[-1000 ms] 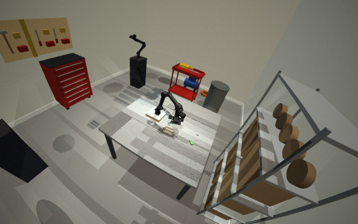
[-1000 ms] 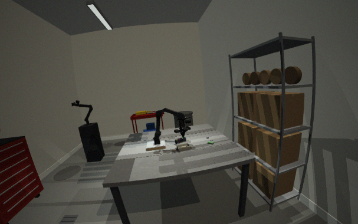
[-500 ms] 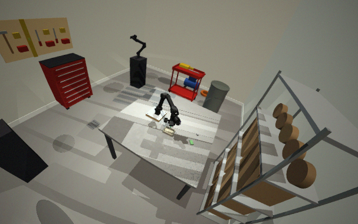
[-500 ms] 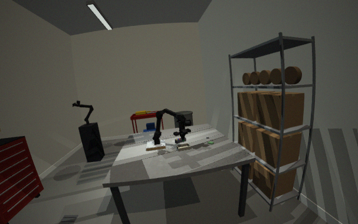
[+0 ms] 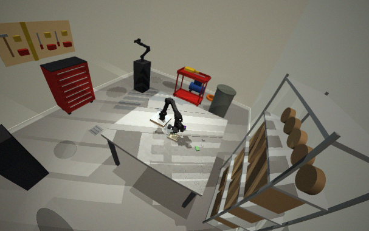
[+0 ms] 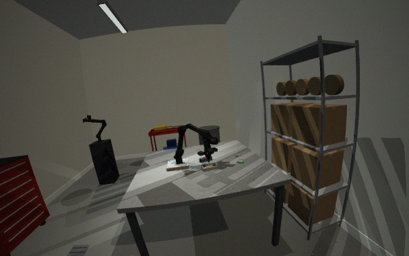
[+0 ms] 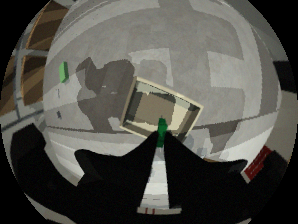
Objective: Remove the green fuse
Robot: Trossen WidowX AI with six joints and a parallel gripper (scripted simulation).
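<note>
Right now the beige tray is 8 cm below my gripper tip. From my gripper tip the other things lie so: green fuse: 1 cm below.
</note>
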